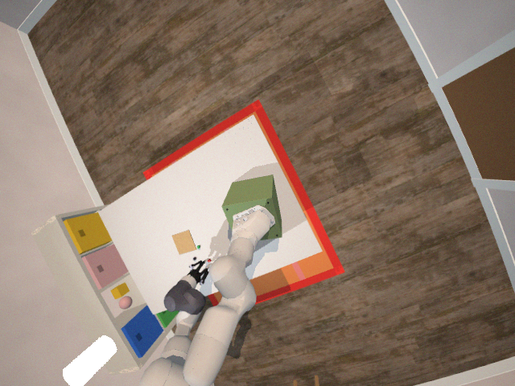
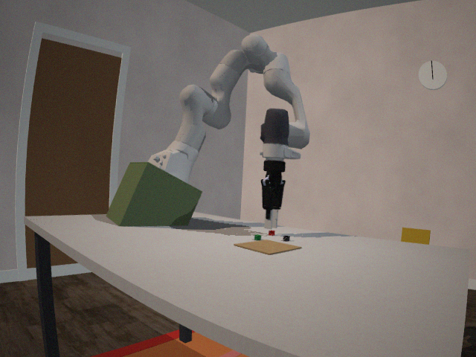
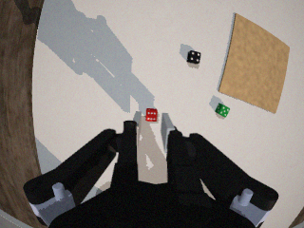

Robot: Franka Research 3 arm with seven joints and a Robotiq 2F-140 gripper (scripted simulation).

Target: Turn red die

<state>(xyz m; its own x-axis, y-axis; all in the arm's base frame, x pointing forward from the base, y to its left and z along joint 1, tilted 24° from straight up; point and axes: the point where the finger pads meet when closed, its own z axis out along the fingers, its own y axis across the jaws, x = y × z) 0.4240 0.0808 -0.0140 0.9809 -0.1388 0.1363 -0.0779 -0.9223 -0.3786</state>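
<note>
Right now my hand is 50 mm above the red die and 10 mm short of it. Also, from my hand: green die (110 mm to the right, 50 mm below, 10 mm ahead); tan mat (190 mm to the right, 90 mm ahead, 50 mm below); black die (90 mm ahead, 60 mm to the right, 50 mm below).
</note>
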